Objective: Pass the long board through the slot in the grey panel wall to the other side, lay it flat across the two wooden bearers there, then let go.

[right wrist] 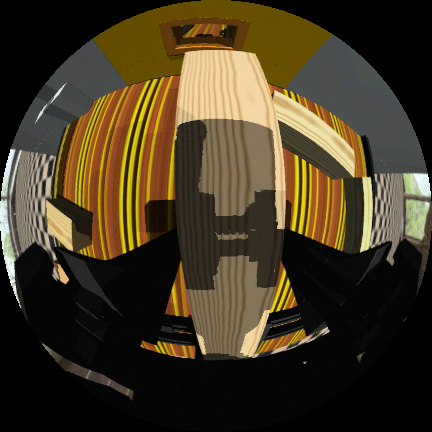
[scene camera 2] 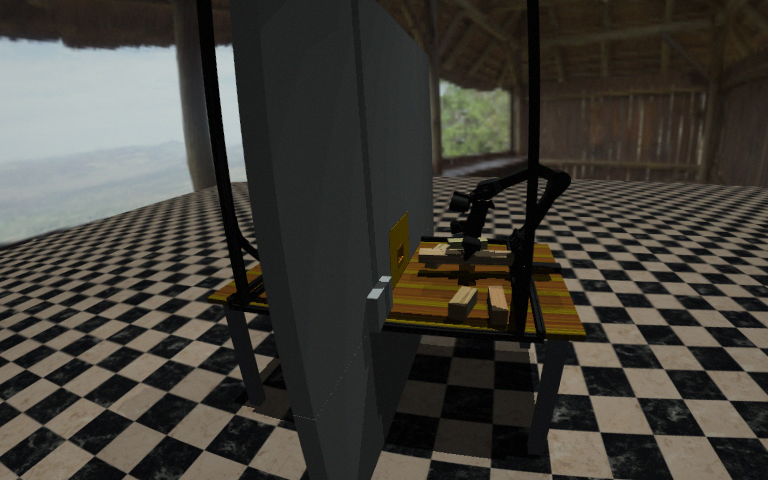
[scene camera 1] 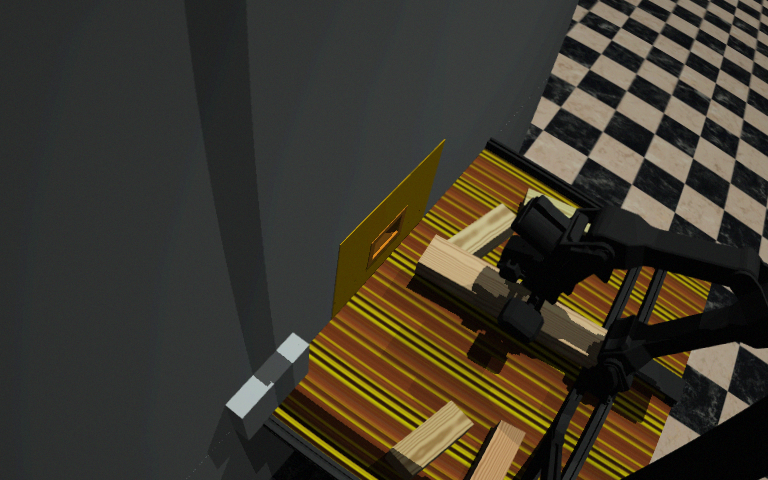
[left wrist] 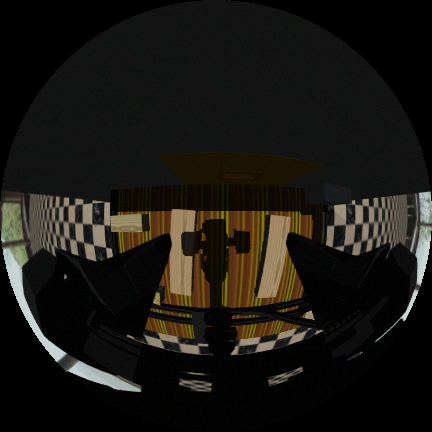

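Where they show: left gripper, fingertip midpoint: (left wrist: pixel 230 239); right gripper, fingertip midpoint: (right wrist: pixel 230 232) (scene camera 2: pixel 465 256) (scene camera 1: pixel 513 302); left arm's base, origin of the base link: (left wrist: pixel 220 318); right arm's base, origin of the base link: (scene camera 1: pixel 600 380).
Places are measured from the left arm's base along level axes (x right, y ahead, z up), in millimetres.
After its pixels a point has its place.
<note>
The long board (scene camera 1: pixel 454 267) @[x 17, y 601, z 69 mm] (scene camera 2: pixel 441 254) @[x 31, y 630, z 68 mm] (right wrist: pixel 225 92) @[x 8, y 616, z 69 mm] is held level above the striped table (scene camera 1: pixel 373 343) @[x 164, y 561, z -19 mm], its far end pointing at the slot (scene camera 1: pixel 386 240) @[x 27, y 480, z 44 mm] (scene camera 2: pixel 400 252) @[x -2, y 473, z 56 mm] (right wrist: pixel 203 34) in the yellow panel (scene camera 1: pixel 411 190) @[x -16, y 484, z 135 mm] of the grey wall (scene camera 1: pixel 334 95) @[x 215, y 482, z 467 mm], a short way from it. My right gripper (scene camera 1: pixel 520 300) @[x -3, y 710, z 50 mm] (scene camera 2: pixel 470 245) @[x -3, y 710, z 50 mm] (right wrist: pixel 230 232) @[x -3, y 710, z 50 mm] is shut on the board near its middle. My left gripper (left wrist: pixel 230 239) @[x -2, y 326, z 271 mm] shows only in the left wrist view, open and empty, above two wooden bearers (left wrist: pixel 181 250) @[x -107, y 250, z 19 mm] (left wrist: pixel 273 257) @[x 142, y 228, z 19 mm] on the wall's other side, facing the slot (left wrist: pixel 238 176) @[x 38, y 436, z 44 mm].
Loose wooden blocks lie around the board: one (scene camera 1: pixel 484 229) @[x -117, y 596, z 31 mm] and a paler one (scene camera 1: pixel 554 202) @[x -277, y 675, z 28 mm] behind it, two more (scene camera 1: pixel 432 435) @[x 256, y 723, z 28 mm] (scene camera 1: pixel 498 450) @[x 219, y 817, z 25 mm] near the front edge. A grey bracket (scene camera 1: pixel 269 378) @[x 346, y 503, z 81 mm] (scene camera 2: pixel 379 290) @[x 368, y 505, z 82 mm] sticks out of the wall at the table's corner.
</note>
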